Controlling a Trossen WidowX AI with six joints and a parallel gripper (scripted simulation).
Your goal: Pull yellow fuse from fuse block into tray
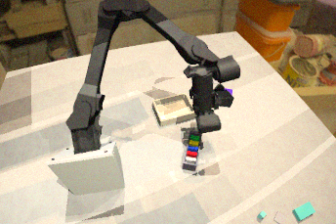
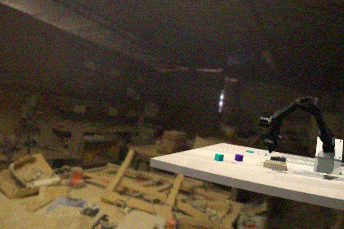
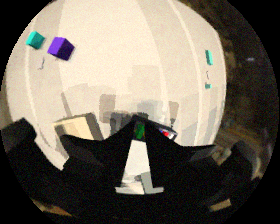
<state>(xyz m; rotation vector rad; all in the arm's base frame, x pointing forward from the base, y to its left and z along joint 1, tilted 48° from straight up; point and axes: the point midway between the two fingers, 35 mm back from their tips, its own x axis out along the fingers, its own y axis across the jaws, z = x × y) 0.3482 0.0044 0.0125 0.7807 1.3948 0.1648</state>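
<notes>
Now: the green fuse 30 mm behind my gripper tip and 40 mm below it. The rest, counted from my gripper tip: yellow fuse: 40 mm behind, 20 mm to the right, 40 mm below; blue fuse: 60 mm behind, 40 mm to the right, 40 mm below; red fuse: 70 mm behind, 50 mm to the right, 40 mm below.
</notes>
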